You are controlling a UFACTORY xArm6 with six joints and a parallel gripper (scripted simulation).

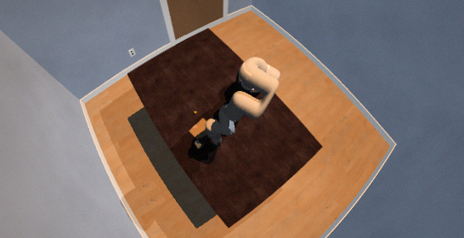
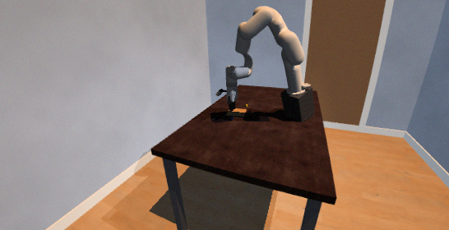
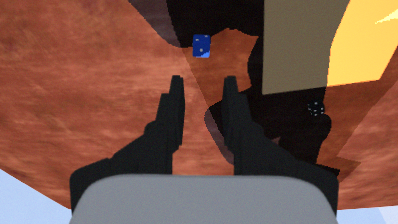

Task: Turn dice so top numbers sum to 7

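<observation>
The blue die is 8 cm below my hand. Also, from my hand: mat 1 cm ahead, 13 cm to the right, 9 cm below; then yellow die 3 cm behind, 27 cm to the right, 8 cm below; then black die 9 cm behind, 14 cm to the right, 8 cm below.
</observation>
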